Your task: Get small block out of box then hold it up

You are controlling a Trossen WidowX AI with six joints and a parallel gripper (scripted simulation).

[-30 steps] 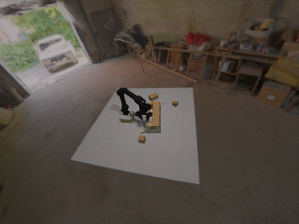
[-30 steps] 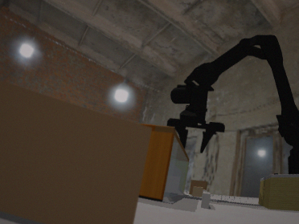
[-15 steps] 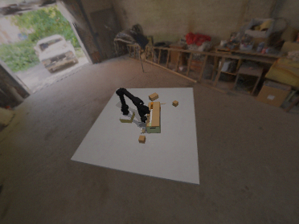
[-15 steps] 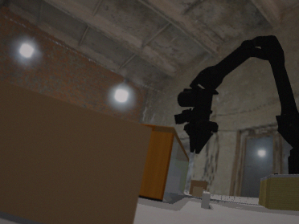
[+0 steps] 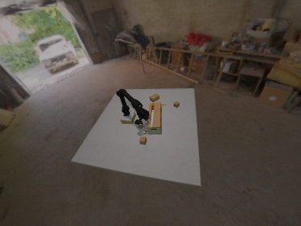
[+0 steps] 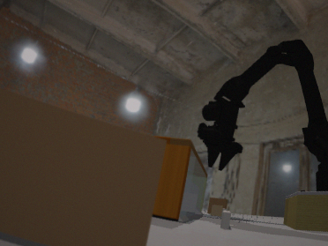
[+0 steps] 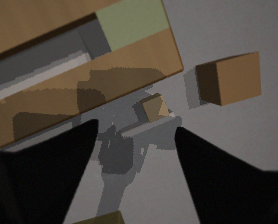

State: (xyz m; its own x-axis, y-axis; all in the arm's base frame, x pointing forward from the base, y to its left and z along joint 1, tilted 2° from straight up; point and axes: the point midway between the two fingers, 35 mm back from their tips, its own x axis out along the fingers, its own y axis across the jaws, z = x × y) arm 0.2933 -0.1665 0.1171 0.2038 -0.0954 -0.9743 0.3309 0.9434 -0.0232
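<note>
My gripper tip is 130 mm above the tan block, 30 mm to the left of it and 20 mm past it. Round my gripper tip: clear-fronted box (150 mm to the left, 80 mm below, 30 mm ahead); then big brown block (560 mm to the left, 110 mm below, 30 mm behind); then brown cube (150 mm to the right, 110 mm below).
</note>
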